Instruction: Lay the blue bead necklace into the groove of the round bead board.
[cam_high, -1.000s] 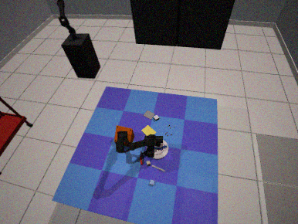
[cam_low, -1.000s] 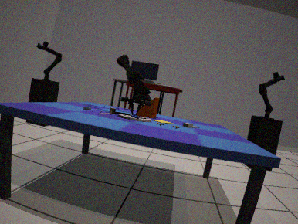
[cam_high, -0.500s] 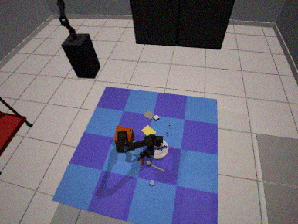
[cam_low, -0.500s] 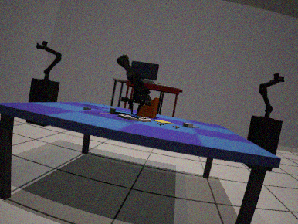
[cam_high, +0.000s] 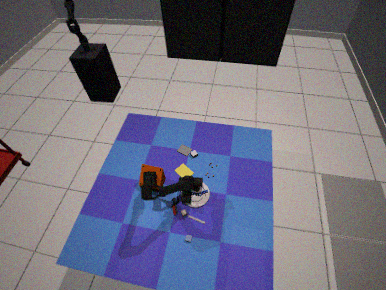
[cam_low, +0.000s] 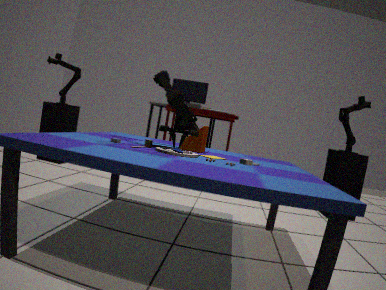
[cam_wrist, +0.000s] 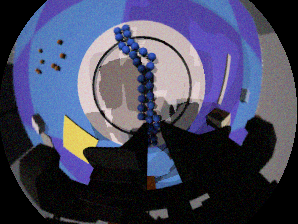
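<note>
Right now my gripper tip is 50 mm short of the round white bead board, 10 mm to the right of it and 10 mm above it. Round my gripper tip: red-handled tool: 110 mm to the right, 80 mm behind, 10 mm below; then yellow card: 180 mm to the left, 60 mm behind, 10 mm below; then thin pale stick: 170 mm to the right, 80 mm ahead, 10 mm below.
</note>
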